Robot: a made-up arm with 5 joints.
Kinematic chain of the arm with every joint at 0, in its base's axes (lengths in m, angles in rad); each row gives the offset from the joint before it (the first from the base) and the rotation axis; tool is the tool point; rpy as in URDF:
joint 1: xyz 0 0 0.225 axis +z
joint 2: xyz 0 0 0 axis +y
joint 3: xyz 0.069 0 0.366 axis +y
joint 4: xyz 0.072 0 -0.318 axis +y
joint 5: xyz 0.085 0 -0.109 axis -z
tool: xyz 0 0 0 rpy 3.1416 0 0
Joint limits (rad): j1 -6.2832..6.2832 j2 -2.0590..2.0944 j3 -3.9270..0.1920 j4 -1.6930..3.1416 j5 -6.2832..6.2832
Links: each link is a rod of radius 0.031 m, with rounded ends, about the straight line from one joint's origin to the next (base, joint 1, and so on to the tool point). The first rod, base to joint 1, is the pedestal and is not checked.
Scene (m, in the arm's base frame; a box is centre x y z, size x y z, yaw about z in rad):
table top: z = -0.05
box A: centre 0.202 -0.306 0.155 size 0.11 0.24 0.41 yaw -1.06
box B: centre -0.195 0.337 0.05 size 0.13 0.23 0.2 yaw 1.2
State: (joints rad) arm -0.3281 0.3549 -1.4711 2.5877 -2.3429
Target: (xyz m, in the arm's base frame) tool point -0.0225 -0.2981 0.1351
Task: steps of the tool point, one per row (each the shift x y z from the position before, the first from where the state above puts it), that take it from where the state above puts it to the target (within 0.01 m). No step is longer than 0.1 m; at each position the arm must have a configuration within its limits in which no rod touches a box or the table.
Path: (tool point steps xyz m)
1: -0.0830 -0.0007 0.0041
2: -0.0846 0.0144 -0.0002
3: -0.0824 0.0289 -0.0051
4: -0.0485 -0.0121 -0.0265
5: -0.0399 -0.0016 -0.0275
6: -0.0321 0.0037 -0.0267
7: -0.0269 0.0062 -0.0241
8: -0.0037 -0.0425 0.0085
9: -0.0036 -0.0474 -0.0088
10: -0.0030 -0.0468 -0.0271
11: -0.0018 -0.0402 -0.0449
12: -0.0003 -0.0281 -0.0605

